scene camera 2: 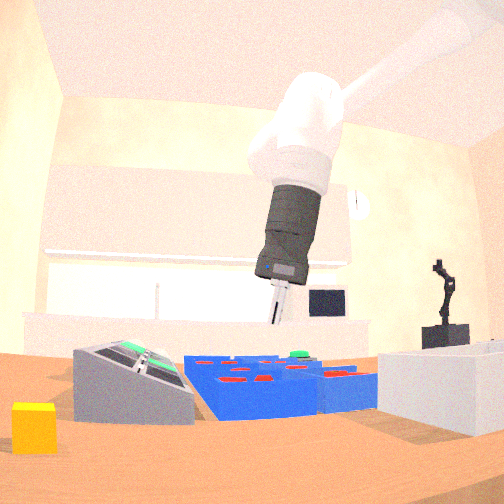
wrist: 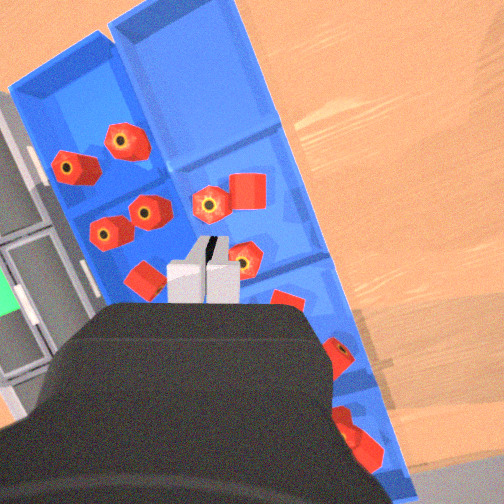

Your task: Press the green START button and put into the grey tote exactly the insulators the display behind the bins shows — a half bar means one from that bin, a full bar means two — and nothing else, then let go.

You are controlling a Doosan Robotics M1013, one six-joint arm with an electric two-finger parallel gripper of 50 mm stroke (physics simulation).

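Note:
My gripper (scene camera 2: pixel 276 320) hangs well above the blue bins (scene camera 2: pixel 280 385), fingers pressed together and empty; in the wrist view the gripper (wrist: pixel 211 245) shows a thin dark slit between its fingers. Below it the blue bins (wrist: pixel 200 200) hold several red hexagonal insulators (wrist: pixel 210 204); the top compartment is empty. The grey display console (scene camera 2: pixel 132 385) stands left of the bins with green bars (scene camera 2: pixel 132 346) lit on its sloped face. A green START button (scene camera 2: pixel 299 353) sits behind the bins. The grey tote (scene camera 2: pixel 447 390) is at the right.
A yellow block (scene camera 2: pixel 34 427) stands at the front left of the wooden table. A small black arm model on a dark base (scene camera 2: pixel 445 320) stands behind the tote. The console's grey panels (wrist: pixel 30 280) lie at the left edge of the wrist view.

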